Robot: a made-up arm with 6 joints. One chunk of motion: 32 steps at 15 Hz.
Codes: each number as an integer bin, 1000 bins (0 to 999) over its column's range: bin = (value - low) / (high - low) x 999, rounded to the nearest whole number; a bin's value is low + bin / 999 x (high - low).
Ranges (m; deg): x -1.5..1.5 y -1.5..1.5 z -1.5..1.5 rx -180..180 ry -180..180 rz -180..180
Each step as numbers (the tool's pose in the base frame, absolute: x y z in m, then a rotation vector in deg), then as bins.
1 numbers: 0.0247 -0.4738 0.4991 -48.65 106.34 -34.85
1 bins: 508 342 666 364 795 403
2 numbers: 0.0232 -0.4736 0.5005 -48.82 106.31 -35.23
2 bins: 507 342 666 364 795 402
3 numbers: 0.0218 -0.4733 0.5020 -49.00 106.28 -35.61
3 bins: 507 342 667 364 794 401
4 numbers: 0.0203 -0.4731 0.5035 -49.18 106.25 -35.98
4 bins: 506 342 667 363 794 400
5 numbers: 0.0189 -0.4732 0.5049 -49.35 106.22 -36.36
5 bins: 506 342 668 363 794 399
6 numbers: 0.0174 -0.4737 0.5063 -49.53 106.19 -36.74
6 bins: 505 342 668 362 794 398
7 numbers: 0.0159 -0.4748 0.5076 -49.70 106.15 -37.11
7 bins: 505 341 669 362 794 397
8 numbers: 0.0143 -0.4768 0.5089 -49.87 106.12 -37.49
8 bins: 504 341 669 361 794 395
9 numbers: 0.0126 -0.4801 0.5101 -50.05 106.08 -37.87
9 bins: 504 340 669 361 794 394
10 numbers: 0.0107 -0.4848 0.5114 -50.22 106.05 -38.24
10 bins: 503 338 670 360 794 393
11 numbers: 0.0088 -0.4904 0.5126 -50.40 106.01 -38.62
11 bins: 502 336 670 360 794 392
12 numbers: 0.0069 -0.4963 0.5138 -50.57 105.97 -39.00
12 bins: 502 334 671 359 794 391
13 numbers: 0.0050 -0.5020 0.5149 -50.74 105.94 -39.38
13 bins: 501 332 671 359 793 390
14 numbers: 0.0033 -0.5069 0.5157 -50.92 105.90 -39.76
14 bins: 501 331 671 358 793 389
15 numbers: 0.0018 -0.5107 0.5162 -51.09 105.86 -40.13
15 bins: 500 329 671 358 793 388
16 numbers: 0.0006 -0.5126 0.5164 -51.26 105.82 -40.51
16 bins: 500 329 671 357 793 387
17 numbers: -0.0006 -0.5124 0.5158 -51.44 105.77 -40.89
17 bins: 499 329 671 357 793 386
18 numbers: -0.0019 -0.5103 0.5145 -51.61 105.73 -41.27
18 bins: 499 330 671 356 793 385
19 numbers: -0.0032 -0.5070 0.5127 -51.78 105.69 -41.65
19 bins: 498 331 670 356 793 384
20 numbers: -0.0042 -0.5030 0.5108 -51.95 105.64 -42.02
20 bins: 498 332 670 355 793 383
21 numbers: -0.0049 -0.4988 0.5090 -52.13 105.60 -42.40
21 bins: 498 333 669 355 793 382
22 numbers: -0.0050 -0.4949 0.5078 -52.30 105.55 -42.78
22 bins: 498 335 669 354 792 381
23 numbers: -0.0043 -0.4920 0.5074 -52.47 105.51 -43.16
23 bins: 498 336 668 354 792 380
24 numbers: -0.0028 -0.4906 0.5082 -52.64 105.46 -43.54
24 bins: 499 336 669 353 792 379
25 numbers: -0.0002 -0.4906 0.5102 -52.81 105.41 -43.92
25 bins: 499 336 669 353 792 378
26 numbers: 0.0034 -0.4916 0.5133 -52.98 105.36 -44.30
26 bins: 501 336 670 352 792 377
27 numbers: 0.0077 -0.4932 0.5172 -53.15 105.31 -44.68
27 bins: 502 335 672 352 792 376
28 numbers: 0.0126 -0.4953 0.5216 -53.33 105.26 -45.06
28 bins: 504 335 673 352 792 374
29 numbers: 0.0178 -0.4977 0.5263 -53.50 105.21 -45.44
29 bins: 505 334 675 351 791 373
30 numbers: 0.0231 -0.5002 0.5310 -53.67 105.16 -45.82
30 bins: 507 333 676 351 791 372
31 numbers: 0.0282 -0.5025 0.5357 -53.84 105.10 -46.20
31 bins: 509 332 678 350 791 371
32 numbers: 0.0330 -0.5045 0.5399 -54.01 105.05 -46.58
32 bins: 510 332 679 350 791 370
